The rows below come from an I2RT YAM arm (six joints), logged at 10 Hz.
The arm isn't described. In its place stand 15 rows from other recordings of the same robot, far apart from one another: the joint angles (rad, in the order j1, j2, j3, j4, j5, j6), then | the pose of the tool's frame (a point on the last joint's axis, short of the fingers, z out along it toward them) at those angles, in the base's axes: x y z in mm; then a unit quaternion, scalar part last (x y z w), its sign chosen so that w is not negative.
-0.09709, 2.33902, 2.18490, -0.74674, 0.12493, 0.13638 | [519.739 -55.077 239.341 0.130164 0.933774 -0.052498 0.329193]
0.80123, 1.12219, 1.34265, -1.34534, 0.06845, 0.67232 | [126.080 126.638 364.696 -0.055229 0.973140 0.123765 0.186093]
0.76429, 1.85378, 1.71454, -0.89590, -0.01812, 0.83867 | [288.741 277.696 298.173 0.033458 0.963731 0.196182 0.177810]
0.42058, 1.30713, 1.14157, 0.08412, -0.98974, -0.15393 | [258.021 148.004 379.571 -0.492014 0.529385 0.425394 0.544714]
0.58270, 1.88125, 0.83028, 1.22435, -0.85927, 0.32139 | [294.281 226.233 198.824 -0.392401 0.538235 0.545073 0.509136]
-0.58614, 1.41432, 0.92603, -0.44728, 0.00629, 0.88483 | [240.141 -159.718 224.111 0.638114 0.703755 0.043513 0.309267]
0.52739, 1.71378, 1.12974, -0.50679, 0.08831, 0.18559 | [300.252 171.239 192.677 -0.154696 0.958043 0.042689 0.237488]
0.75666, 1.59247, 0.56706, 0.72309, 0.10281, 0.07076 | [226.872 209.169 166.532 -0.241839 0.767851 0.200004 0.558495]
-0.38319, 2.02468, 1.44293, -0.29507, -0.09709, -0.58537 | [412.545 -162.583 182.156 -0.111209 0.932833 -0.117752 0.321854]
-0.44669, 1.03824, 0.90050, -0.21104, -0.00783, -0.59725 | [216.458 -103.370 329.277 -0.063841 0.816575 -0.283255 0.498895]
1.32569, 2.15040, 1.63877, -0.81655, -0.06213, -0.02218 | [103.147 421.476 160.427 -0.622117 0.772910 0.097880 0.077458]
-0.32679, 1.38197, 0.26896, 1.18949, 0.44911, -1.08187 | [220.734 -91.136 187.658 -0.092366 0.676058 -0.578423 0.447036]
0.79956, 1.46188, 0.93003, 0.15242, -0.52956, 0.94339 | [217.236 249.279 264.614 -0.089047 0.807403 0.553855 0.182799]
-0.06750, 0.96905, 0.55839, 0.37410, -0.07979, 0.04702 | [228.220 -12.584 284.332 0.013530 0.719746 0.021610 0.693769]
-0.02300, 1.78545, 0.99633, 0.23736, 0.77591, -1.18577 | [375.398 -33.575 187.717 -0.289595 0.776668 -0.528315 0.183861]
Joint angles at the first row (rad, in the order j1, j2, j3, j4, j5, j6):
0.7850 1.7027 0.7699 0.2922 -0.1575 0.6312
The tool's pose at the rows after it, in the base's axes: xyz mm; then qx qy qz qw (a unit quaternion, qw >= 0):
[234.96 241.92 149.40 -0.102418 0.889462 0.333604 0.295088]
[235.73 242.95 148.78 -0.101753 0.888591 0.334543 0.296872]
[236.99 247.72 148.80 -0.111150 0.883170 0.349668 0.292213]
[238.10 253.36 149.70 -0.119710 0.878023 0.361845 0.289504]
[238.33 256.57 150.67 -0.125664 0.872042 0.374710 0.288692]
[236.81 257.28 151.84 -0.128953 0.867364 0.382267 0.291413]
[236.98 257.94 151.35 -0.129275 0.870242 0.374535 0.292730]
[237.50 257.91 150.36 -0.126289 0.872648 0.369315 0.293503]
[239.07 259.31 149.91 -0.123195 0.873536 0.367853 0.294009]
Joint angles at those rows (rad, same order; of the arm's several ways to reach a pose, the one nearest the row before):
0.7853 1.7035 0.7802 0.2682 -0.1401 0.6251
0.7860 1.7097 0.7823 0.2767 -0.1382 0.6265
0.7900 1.7254 0.7938 0.2966 -0.1698 0.6256
0.7969 1.7403 0.8094 0.3107 -0.1921 0.6250
0.8007 1.7474 0.8138 0.3328 -0.2133 0.6272
0.8045 1.7434 0.8069 0.3527 -0.2206 0.6283
0.8069 1.7459 0.8126 0.3389 -0.2068 0.6220
0.8068 1.7491 0.8150 0.3328 -0.1959 0.6228
0.8069 1.7572 0.8233 0.3313 -0.1903 0.6270

